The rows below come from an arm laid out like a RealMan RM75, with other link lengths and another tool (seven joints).
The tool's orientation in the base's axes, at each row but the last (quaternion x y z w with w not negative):
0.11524 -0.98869 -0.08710 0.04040
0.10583 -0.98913 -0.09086 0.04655
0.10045 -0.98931 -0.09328 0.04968
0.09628 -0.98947 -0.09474 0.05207
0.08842 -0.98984 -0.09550 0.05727
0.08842 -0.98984 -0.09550 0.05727
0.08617 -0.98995 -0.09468 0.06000
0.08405 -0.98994 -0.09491 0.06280
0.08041 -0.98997 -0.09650 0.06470
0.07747 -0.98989 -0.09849 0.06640
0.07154 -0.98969 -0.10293 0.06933
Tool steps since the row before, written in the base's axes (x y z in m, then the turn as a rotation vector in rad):
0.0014 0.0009 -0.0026 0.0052 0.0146 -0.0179
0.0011 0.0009 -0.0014 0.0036 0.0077 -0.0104
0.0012 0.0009 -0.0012 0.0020 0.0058 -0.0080
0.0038 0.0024 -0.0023 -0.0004 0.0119 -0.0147
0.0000 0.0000 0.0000 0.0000 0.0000 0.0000
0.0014 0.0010 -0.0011 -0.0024 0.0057 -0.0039
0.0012 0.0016 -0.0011 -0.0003 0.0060 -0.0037
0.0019 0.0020 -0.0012 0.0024 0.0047 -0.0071
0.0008 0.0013 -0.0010 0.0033 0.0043 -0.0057
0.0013 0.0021 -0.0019 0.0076 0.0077 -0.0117
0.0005 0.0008 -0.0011 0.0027 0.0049 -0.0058
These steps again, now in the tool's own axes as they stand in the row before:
-0.0017 0.0001 0.0026 -0.0095 0.0096 0.0194
-0.0014 0.0004 0.0014 -0.0059 0.0047 0.0111
-0.0015 0.0004 0.0012 -0.0038 0.0036 0.0086
-0.0044 0.0012 0.0022 -0.0032 0.0086 0.0165
0.0000 0.0000 0.0000 0.0000 0.0000 0.0000
-0.0017 0.0005 0.0011 0.0009 0.0051 0.0051
-0.0016 0.0011 0.0012 -0.0012 0.0051 0.0047
-0.0023 0.0014 0.0013 -0.0040 0.0028 0.0074
-0.0011 0.0009 0.0011 -0.0046 0.0025 0.0058
-0.0018 0.0015 0.0020 -0.0101 0.0040 0.0117
-0.0007 0.0005 0.0011 -0.0041 0.0032 0.0062

